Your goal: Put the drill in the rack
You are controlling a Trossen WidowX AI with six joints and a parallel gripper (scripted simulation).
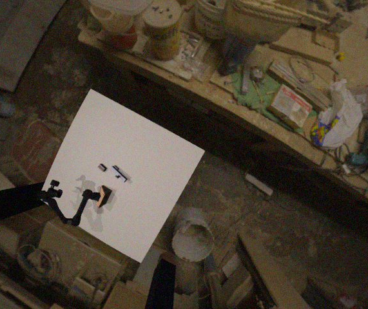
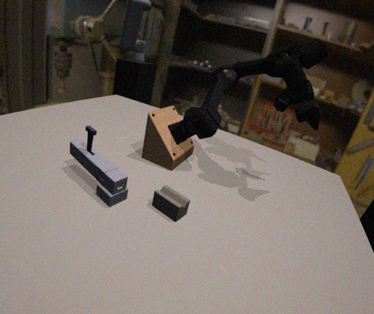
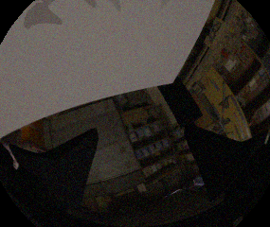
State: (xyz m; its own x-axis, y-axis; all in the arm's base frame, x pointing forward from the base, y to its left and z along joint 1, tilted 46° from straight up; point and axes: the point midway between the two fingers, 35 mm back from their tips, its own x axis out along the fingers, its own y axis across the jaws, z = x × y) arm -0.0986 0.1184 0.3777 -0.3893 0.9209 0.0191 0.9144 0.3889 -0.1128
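The dark key lies 39 cm ahead of my gripper tip, 46 cm to the right of it and 13 cm below it. Also, from my gripper tip: grey housing 40 cm ahead, 43 cm to the right, 19 cm below; then drill 40 cm ahead, 41 cm to the right, 18 cm below.
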